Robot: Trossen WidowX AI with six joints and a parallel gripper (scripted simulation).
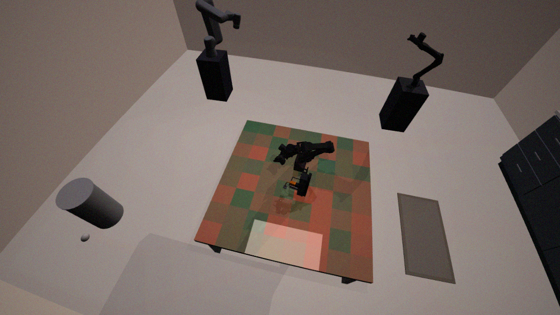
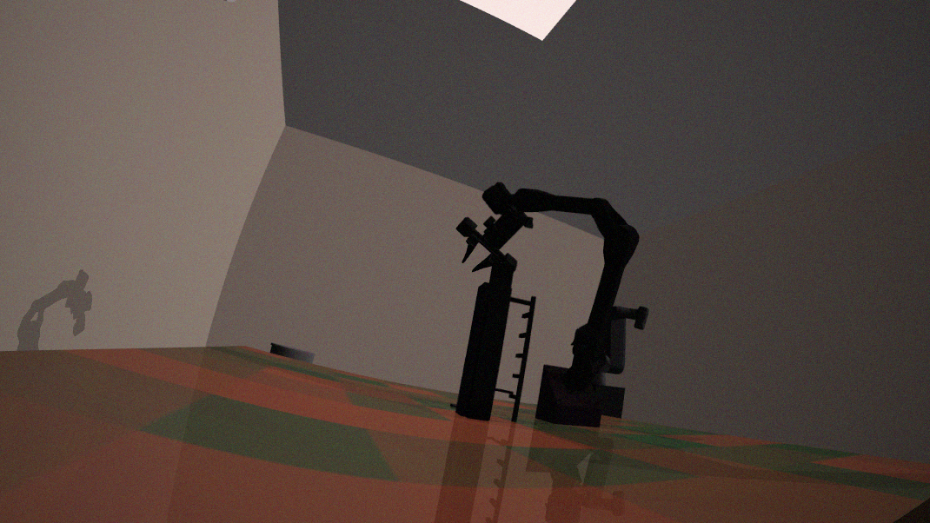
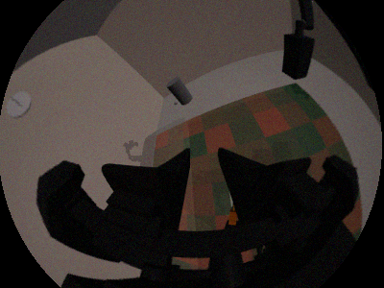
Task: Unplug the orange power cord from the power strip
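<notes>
The orange plug lies 25 cm below my gripper tip, 18 cm to the left of it and 1 cm ahead of it. The rest, counted from my gripper tip: black power strip (25 cm to the left, 23 cm below, 3 cm ahead).
</notes>
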